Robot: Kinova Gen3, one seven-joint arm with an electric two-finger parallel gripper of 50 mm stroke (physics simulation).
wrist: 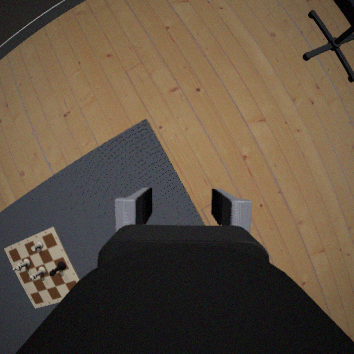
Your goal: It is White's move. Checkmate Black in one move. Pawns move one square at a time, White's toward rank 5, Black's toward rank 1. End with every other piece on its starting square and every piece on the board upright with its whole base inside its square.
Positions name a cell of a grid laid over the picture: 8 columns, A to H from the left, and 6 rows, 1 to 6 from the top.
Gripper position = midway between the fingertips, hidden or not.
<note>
I see my gripper (E4) and a chessboard (B5).
</note>
